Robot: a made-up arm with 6 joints. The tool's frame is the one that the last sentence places. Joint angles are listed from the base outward.
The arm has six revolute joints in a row. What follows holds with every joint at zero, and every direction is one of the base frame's.
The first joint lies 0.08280 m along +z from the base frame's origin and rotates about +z.
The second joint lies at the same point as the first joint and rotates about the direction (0.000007, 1, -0.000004).
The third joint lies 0.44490 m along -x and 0.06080 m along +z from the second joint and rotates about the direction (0.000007, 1, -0.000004).
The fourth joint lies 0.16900 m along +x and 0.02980 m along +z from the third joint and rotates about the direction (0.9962, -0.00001, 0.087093).
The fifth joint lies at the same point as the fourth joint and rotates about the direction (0.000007, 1, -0.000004).
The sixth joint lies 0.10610 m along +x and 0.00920 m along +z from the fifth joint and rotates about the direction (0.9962, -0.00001, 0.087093).
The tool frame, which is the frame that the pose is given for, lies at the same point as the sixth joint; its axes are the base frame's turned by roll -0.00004, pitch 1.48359 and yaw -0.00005 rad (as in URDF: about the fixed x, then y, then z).
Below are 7 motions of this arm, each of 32 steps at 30 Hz.
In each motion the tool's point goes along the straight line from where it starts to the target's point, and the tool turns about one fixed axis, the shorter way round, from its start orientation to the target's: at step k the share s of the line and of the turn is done. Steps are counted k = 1, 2, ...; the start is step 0. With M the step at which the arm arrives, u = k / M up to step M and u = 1 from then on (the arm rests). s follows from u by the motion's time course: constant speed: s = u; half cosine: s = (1 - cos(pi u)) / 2; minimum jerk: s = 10 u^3 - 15 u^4 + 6 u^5.
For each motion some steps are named. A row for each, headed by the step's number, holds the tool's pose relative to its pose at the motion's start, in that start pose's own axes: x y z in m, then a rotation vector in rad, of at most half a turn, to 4 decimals.
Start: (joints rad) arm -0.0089 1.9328 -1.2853 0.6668 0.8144 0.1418
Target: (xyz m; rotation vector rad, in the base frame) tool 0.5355 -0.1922 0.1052 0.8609 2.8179 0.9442
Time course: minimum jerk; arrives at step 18
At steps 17, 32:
17: -0.2446 -0.2126 0.1058 -0.0525 0.1107 0.0540
32: -0.2450 -0.2129 0.1059 -0.0526 0.1109 0.0541

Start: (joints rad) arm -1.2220 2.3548 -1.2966 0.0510 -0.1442 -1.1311
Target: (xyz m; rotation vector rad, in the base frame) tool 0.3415 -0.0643 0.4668 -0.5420 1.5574 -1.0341
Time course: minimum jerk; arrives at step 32
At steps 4, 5, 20, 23, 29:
4: -0.0038 0.0029 -0.0078 0.0040 -0.0182 -0.0046
5: -0.0071 0.0054 -0.0144 0.0074 -0.0337 -0.0085
20: -0.1734 0.1311 -0.3510 0.1794 -0.8208 -0.2069
23: -0.2059 0.1557 -0.4169 0.2131 -0.9748 -0.2458
29: -0.2375 0.1796 -0.4808 0.2458 -1.1243 -0.2835

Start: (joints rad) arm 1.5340 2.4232 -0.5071 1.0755 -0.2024 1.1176
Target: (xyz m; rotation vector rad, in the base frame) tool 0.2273 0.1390 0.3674 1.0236 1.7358 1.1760
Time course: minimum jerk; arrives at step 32
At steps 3, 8, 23, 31, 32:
3: -0.0024 -0.0003 -0.0017 -0.0085 -0.0020 0.0037
8: -0.0347 -0.0045 -0.0245 -0.1229 -0.0296 0.0531
23: -0.2888 -0.0377 -0.2038 -1.0216 -0.2459 0.4416
31: -0.3354 -0.0438 -0.2366 -1.1865 -0.2856 0.5129
32: -0.3355 -0.0438 -0.2367 -1.1868 -0.2857 0.5130

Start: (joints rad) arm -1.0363 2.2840 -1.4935 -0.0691 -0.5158 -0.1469
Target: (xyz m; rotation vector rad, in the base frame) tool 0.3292 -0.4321 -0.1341 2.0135 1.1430 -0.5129
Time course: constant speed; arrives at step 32
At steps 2, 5, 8, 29, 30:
2: 0.0234 0.0087 0.0022 0.0375 0.0255 0.0604
5: 0.0586 0.0216 0.0054 0.0937 0.0637 0.1509
8: 0.0937 0.0346 0.0086 0.1500 0.1020 0.2415
29: 0.3397 0.1254 0.0313 0.5436 0.3697 0.8754
30: 0.3514 0.1298 0.0324 0.5624 0.3824 0.9056

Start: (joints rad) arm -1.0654 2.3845 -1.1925 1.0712 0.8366 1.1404
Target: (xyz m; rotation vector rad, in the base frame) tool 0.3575 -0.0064 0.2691 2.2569 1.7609 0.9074
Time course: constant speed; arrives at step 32
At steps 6, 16, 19, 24, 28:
6: 0.0236 -0.0697 0.0087 -0.0083 -0.0183 -0.2445
16: 0.0630 -0.1859 0.0231 -0.0222 -0.0489 -0.6519
19: 0.0748 -0.2208 0.0274 -0.0264 -0.0581 -0.7742
24: 0.0945 -0.2788 0.0346 -0.0333 -0.0733 -0.9779
28: 0.1103 -0.3253 0.0404 -0.0389 -0.0855 -1.1409

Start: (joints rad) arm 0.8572 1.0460 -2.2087 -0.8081 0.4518 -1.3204
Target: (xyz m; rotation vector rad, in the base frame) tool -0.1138 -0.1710 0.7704 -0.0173 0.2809 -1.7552
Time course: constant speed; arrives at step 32
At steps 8, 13, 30, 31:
8: 0.0173 -0.0252 -0.0151 0.1279 0.1007 -0.0858
13: 0.0281 -0.0410 -0.0245 0.2079 0.1636 -0.1394
30: 0.0649 -0.0945 -0.0565 0.4798 0.3776 -0.3216
31: 0.0671 -0.0977 -0.0584 0.4958 0.3902 -0.3323

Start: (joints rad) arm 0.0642 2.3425 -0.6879 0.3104 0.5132 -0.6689
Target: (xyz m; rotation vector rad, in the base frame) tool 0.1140 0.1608 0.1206 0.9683 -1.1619 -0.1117
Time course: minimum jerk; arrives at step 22
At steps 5, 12, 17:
5: 0.0099 0.0151 0.0073 -0.0066 0.1071 -0.0421
12: 0.0713 0.1092 0.0524 -0.0474 0.7730 -0.3041
17: 0.1121 0.1716 0.0823 -0.0745 1.2149 -0.4779

